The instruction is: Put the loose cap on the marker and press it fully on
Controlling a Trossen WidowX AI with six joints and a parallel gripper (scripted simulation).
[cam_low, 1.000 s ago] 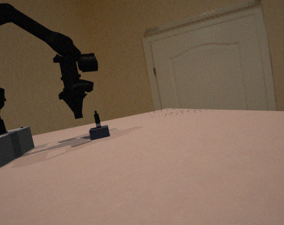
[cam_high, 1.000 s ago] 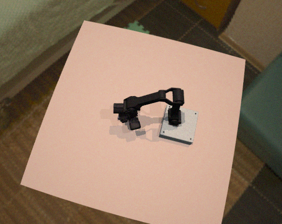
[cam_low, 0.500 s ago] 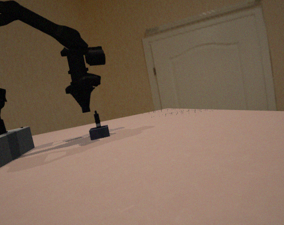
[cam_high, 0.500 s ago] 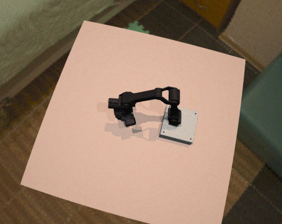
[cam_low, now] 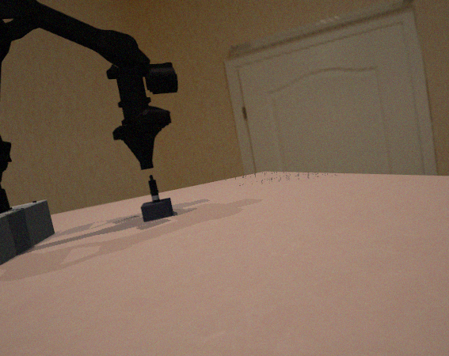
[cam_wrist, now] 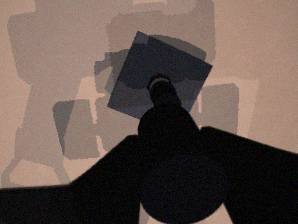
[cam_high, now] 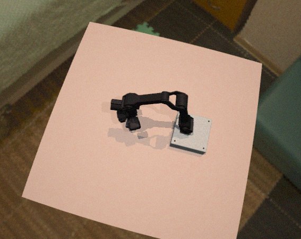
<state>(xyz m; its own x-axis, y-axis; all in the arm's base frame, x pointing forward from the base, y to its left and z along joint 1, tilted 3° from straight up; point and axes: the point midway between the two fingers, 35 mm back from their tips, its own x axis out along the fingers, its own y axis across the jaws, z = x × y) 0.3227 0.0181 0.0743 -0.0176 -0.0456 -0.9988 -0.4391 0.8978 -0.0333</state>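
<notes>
Now: the holder block 110 mm below my gripper tip. From my gripper tip the other things lie so: dark cap 10 mm above.
</notes>
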